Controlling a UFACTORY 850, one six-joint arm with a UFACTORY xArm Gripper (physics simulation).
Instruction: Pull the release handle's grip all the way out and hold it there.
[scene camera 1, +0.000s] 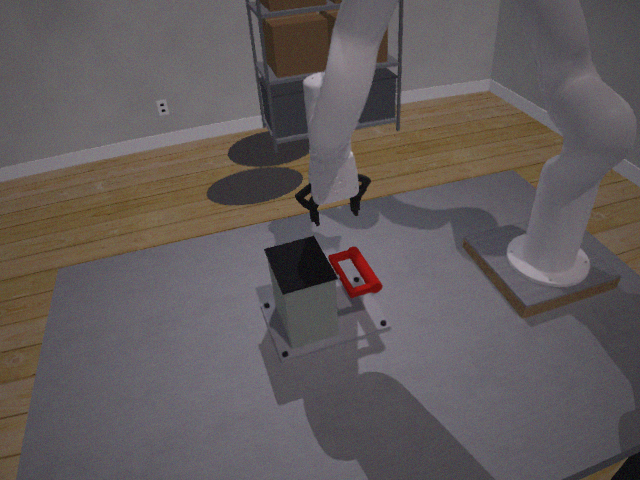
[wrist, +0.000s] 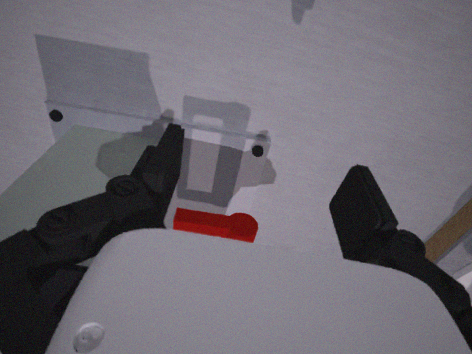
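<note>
The release handle's red rectangular grip (scene camera 1: 364, 269) (wrist: 205, 220) stands close to the right side of a pale green box (scene camera 1: 310, 315) (wrist: 60, 160) with a black top. In the wrist view one end of the grip shows, and the gripper body hides the rest. The box is on a light base plate (scene camera 1: 374, 311) (wrist: 95, 119) with black bolts. My gripper (scene camera 1: 336, 218) (wrist: 263, 168) is open and empty, its fingers wide apart and pointing down. In the scene view it hangs above the level of the grip, toward the back, apart from it.
The grey table top (scene camera 1: 155, 361) carries the box and plate. The arm's base stands on a wood-edged block (scene camera 1: 568, 299) (wrist: 452, 222) at the right. A shelf rack (scene camera 1: 399, 103) with brown cartons (scene camera 1: 297, 43) stands against the back wall.
</note>
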